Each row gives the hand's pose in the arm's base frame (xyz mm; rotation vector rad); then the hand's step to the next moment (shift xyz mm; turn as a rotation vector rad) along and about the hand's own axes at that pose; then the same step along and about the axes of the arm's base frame.
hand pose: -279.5 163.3 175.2 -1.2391 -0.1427 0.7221
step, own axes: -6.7 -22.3 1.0 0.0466 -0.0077 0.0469
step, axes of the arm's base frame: 3.8 -6.1 22.2 0.0171 0.0635 0.0103
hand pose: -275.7 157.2 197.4 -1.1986 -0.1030 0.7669
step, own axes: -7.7 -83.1 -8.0 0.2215 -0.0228 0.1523
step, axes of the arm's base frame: 37.8 -23.2 71.2 0.1069 0.2475 0.0094
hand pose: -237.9 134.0 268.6 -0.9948 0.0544 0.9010
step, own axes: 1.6 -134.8 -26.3 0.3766 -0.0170 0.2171
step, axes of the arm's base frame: 101.3 -49.1 78.6 0.1815 0.3947 -0.0232
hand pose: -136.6 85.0 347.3 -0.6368 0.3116 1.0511
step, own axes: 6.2 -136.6 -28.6 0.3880 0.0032 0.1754
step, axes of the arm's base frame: 124.5 -60.0 20.4 0.1715 0.3837 -0.0685
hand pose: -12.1 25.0 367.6 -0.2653 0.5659 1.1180
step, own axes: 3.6 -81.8 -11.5 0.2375 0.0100 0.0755
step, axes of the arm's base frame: 71.5 -37.5 -17.8 0.0884 0.2232 -0.0678
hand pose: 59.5 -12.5 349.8 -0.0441 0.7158 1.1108
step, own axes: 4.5 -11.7 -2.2 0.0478 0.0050 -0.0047
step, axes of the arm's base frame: 9.7 -2.7 -7.8 0.0053 0.0388 -0.0282
